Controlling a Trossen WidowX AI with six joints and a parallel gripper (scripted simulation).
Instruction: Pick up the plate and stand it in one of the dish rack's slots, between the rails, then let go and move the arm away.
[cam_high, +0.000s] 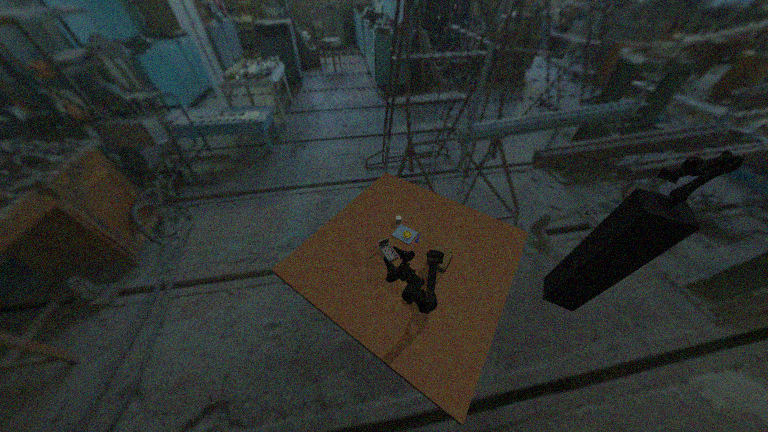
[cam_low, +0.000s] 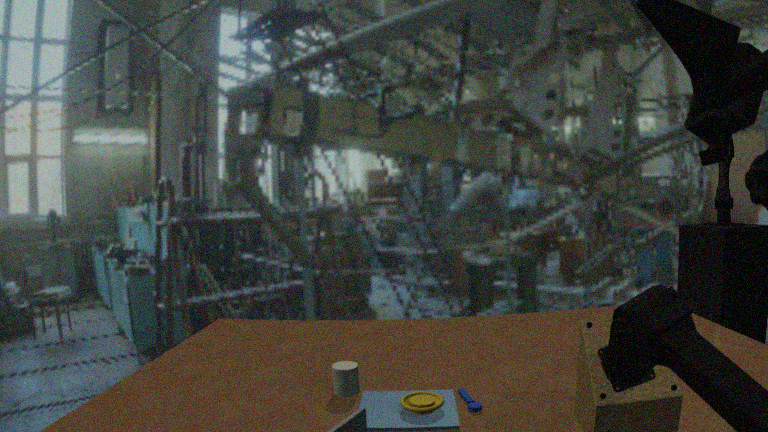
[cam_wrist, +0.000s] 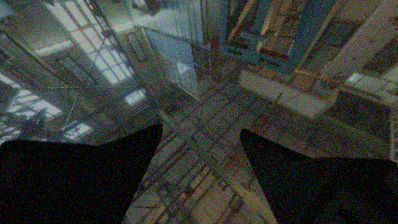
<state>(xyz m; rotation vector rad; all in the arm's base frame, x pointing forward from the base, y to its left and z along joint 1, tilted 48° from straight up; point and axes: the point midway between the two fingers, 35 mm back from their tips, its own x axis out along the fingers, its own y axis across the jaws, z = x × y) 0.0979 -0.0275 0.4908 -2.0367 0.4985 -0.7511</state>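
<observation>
The yellow plate is 80 mm ahead of my gripper tip, 460 mm to the right of it and 430 mm below it. Also, from my gripper tip: light blue sheet (100 mm ahead, 470 mm to the right, 440 mm below); then blue spoon (480 mm to the right, 440 mm below); then grey dish rack (130 mm ahead, 260 mm to the right, 420 mm below).
</observation>
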